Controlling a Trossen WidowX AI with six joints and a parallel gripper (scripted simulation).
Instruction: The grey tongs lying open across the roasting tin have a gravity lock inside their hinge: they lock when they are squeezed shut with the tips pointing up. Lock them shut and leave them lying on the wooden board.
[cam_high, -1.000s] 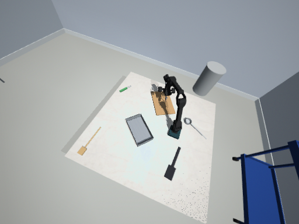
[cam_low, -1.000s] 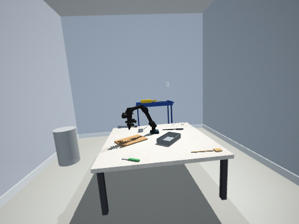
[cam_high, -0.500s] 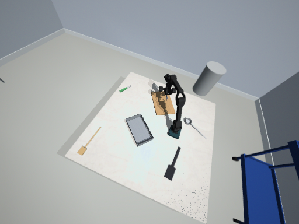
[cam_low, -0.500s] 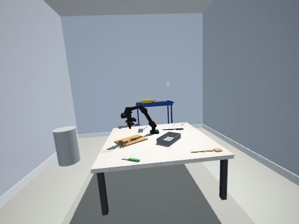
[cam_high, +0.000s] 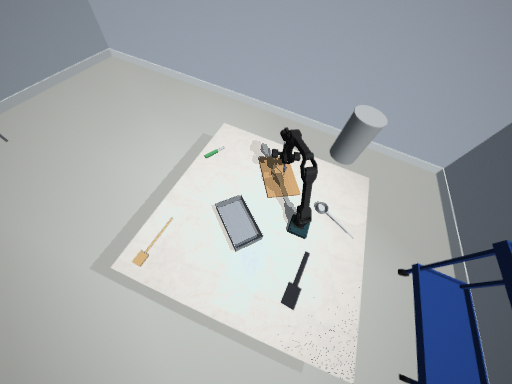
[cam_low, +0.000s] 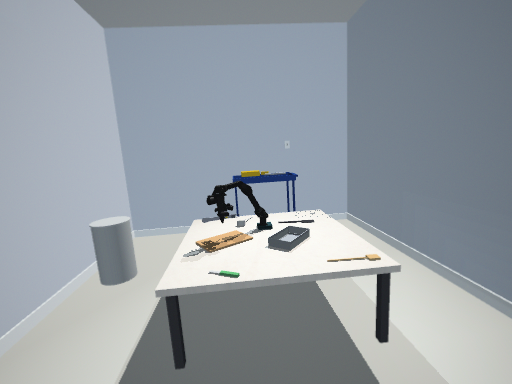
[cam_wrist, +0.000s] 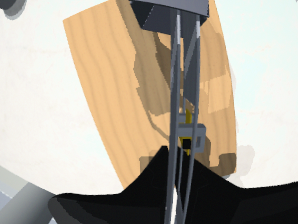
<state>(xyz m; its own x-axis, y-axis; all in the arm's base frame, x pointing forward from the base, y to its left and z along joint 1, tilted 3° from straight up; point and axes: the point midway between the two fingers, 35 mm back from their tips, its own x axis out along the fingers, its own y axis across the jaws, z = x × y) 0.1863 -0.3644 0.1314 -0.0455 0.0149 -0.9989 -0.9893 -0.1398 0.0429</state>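
The wooden board is 130 mm below my gripper tip. Round my gripper tip: black spatula (210 mm behind, 700 mm to the left, 140 mm below); green-handled tool (500 mm ahead, 80 mm to the right, 130 mm below); grey roasting tin (190 mm ahead, 450 mm to the left, 110 mm below).
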